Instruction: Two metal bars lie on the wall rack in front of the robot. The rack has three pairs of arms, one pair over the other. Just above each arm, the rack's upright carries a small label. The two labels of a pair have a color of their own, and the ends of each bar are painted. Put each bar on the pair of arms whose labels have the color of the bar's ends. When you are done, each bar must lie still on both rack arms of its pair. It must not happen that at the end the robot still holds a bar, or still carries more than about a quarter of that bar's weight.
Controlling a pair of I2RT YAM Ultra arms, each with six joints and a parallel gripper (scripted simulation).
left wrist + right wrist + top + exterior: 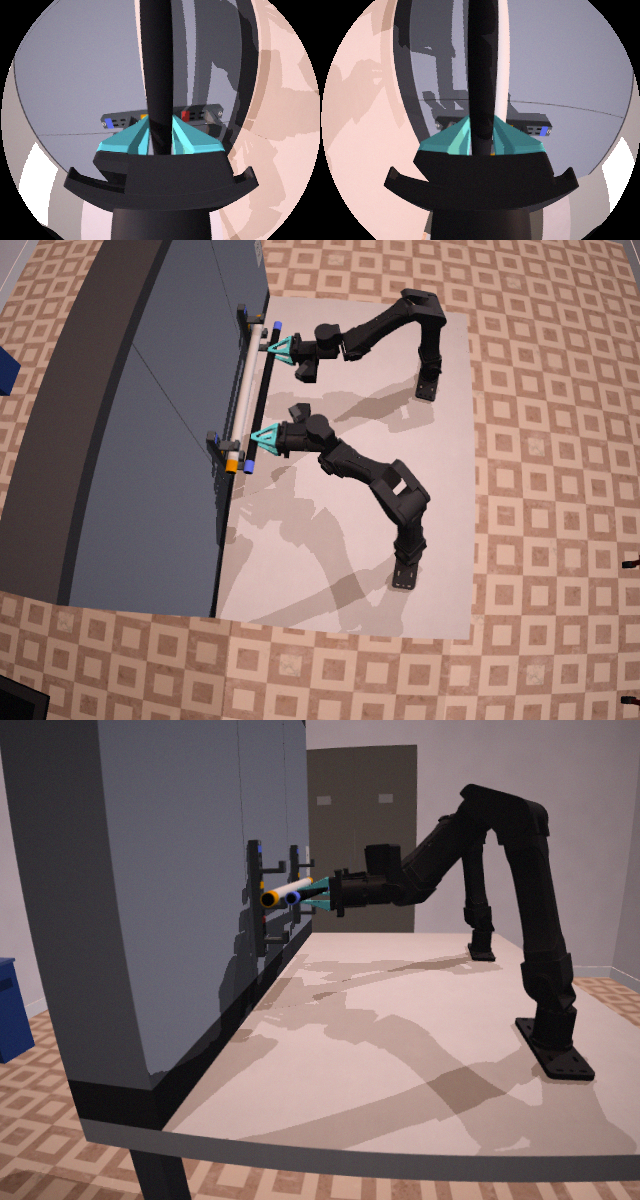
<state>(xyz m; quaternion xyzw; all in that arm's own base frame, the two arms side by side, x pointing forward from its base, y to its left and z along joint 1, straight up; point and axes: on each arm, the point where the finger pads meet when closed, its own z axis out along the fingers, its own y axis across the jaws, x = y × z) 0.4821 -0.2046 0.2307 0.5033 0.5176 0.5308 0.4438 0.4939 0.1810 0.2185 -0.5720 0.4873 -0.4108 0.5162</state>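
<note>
The dark metal bar lies 1 cm behind my right hand, 14 cm to the left of it and 1 cm above it. Round my right hand: pale metal bar 4 cm ahead, 14 cm to the left, 2 cm above; then tall grey wall panel 14 cm ahead, 20 cm to the left, 21 cm above.
</note>
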